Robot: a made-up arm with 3 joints. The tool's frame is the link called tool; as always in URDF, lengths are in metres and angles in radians.
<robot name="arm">
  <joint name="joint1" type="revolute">
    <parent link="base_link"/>
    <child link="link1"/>
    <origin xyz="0.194 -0.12 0.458" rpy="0 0 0"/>
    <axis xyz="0 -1 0"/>
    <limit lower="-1.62" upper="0.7" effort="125" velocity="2"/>
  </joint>
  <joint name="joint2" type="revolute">
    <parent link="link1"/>
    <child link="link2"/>
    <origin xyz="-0.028 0.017 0.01" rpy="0 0 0"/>
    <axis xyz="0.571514 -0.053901 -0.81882"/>
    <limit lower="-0.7" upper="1.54" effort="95" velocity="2.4"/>
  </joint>
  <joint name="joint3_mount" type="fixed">
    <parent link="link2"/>
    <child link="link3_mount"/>
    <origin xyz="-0.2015 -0.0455 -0.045" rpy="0 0 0"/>
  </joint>
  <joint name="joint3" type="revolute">
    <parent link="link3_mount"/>
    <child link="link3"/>
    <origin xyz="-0.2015 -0.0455 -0.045" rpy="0 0 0"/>
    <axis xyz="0 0 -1"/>
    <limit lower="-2.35" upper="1.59" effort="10" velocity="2.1"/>
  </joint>
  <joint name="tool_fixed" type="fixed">
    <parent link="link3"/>
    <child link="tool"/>
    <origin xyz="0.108 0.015 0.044" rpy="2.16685 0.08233 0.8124"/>
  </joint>
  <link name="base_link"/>
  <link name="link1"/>
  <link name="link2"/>
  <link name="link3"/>
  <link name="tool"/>
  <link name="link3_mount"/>
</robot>
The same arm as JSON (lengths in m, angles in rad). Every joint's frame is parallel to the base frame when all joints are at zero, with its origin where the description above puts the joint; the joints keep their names.
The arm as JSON. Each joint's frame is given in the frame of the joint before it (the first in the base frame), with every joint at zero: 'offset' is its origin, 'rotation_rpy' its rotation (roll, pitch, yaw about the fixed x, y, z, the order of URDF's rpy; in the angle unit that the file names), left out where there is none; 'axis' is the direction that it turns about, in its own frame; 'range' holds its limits. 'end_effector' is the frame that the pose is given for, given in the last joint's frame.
{
  "length_unit": "m",
  "angle_unit": "rad",
  "chain": [
    {
      "id": "joint1",
      "offset": [
        0.194,
        -0.12,
        0.458
      ],
      "axis": [
        0.0,
        -1.0,
        0.0
      ],
      "range": [
        -1.62,
        0.7
      ]
    },
    {
      "id": "joint2",
      "offset": [
        -0.028,
        0.017,
        0.01
      ],
      "axis": [
        0.571514,
        -0.053901,
        -0.81882
      ],
      "range": [
        -0.7,
        1.54
      ]
    },
    {
      "id": "joint3",
      "offset": [
        -0.403,
        -0.091,
        -0.09
      ],
      "axis": [
        0.0,
        0.0,
        -1.0
      ],
      "range": [
        -2.35,
        1.59
      ]
    }
  ],
  "end_effector": {
    "offset": [
      0.108,
      0.015,
      0.044
    ],
    "rotation_rpy": [
      2.1669,
      0.0823,
      0.8124
    ]
  }
}

